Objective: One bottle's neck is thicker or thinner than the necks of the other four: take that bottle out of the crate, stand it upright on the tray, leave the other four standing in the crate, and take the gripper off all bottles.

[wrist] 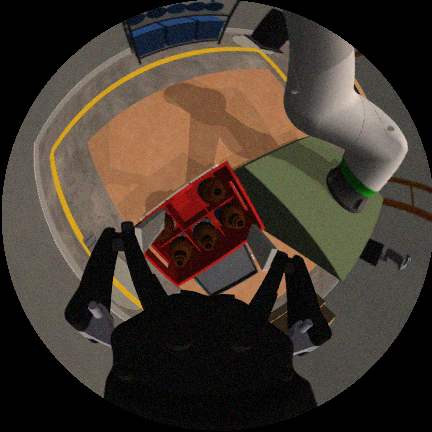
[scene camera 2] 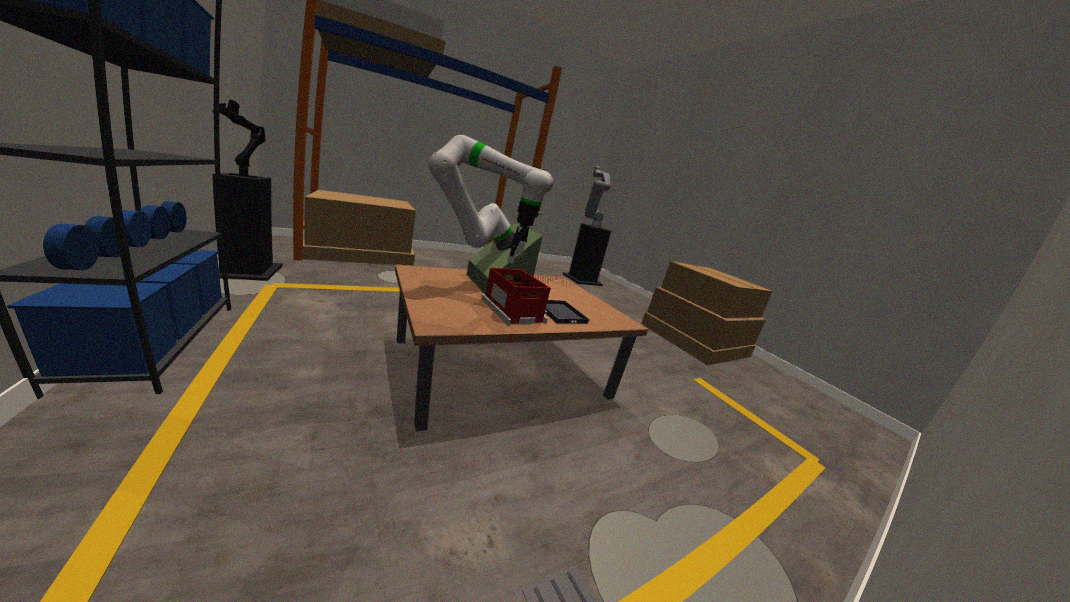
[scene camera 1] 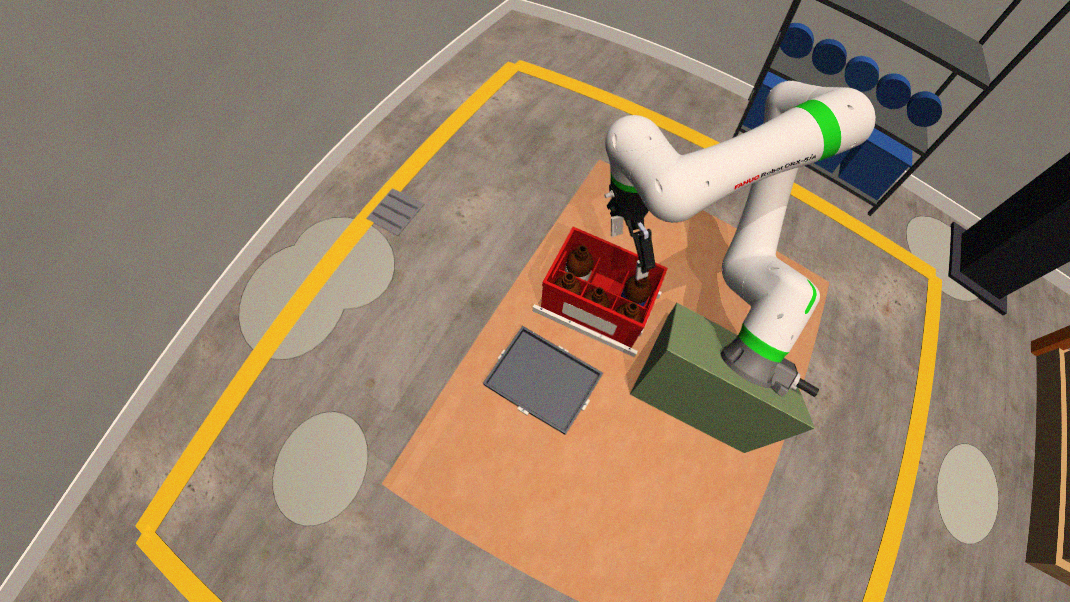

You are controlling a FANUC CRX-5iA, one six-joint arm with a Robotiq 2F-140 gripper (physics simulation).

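Seen in the pictures: gripper, fingertip midpoint: (wrist: 207,226) (scene camera 2: 514,258) (scene camera 1: 629,255); arm's base, link origin: (wrist: 346,189) (scene camera 2: 508,242) (scene camera 1: 747,368).
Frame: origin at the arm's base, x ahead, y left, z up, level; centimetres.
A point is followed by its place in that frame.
Note:
The red crate (scene camera 1: 552,300) @[x 50.2, y 2.6, z -16.8 cm] (scene camera 2: 529,303) @[x 54.3, y -6.7, z -16.7 cm] (wrist: 260,222) @[x 26.6, y -2.0, z -8.9 cm] holds five brown bottles upright in two rows. The back row has one bottle (scene camera 1: 579,262) @[x 49.5, y -9.6, z -14.0 cm] at its left end, partly hidden by a finger in the wrist view, an empty middle compartment, and one bottle (scene camera 1: 637,289) @[x 32.5, y -11.2, z -14.1 cm] (wrist: 213,191) @[x 33.4, y -13.7, z -10.2 cm] at its right end. The tray-side row has three bottles, one of them in the middle (scene camera 1: 597,296) @[x 40.1, y -1.7, z -10.4 cm] (wrist: 205,235) @[x 39.9, y -4.5, z -13.0 cm]. I cannot tell which neck differs. My gripper (scene camera 1: 629,247) @[x 37.9, y -10.8, z -0.7 cm] (wrist: 207,226) @[x 37.9, y -10.8, z -0.7 cm] is wide open and empty above the crate. The grey tray (scene camera 1: 542,381) @[x 41.9, y 20.1, z -26.0 cm] (scene camera 2: 566,310) @[x 39.0, y 25.1, z -26.0 cm] (wrist: 227,270) @[x 41.0, y 20.6, z -26.0 cm] holds no bottle.
A green block (scene camera 1: 718,374) @[x 7.9, y 9.4, z 9.1 cm] (wrist: 310,195) @[x 13.1, y -3.4, z -4.1 cm] under the arm's base stands close to the crate's right end. A white strip (scene camera 1: 583,330) @[x 39.9, y 2.6, z -23.8 cm] lies between crate and tray. The wooden table (scene camera 1: 538,501) @[x 25.6, y 47.8, z -26.4 cm] (scene camera 2: 448,318) @[x 50.8, y -41.3, z -26.5 cm] carries them. A shelf rack (scene camera 2: 112,194) stands away from the table.

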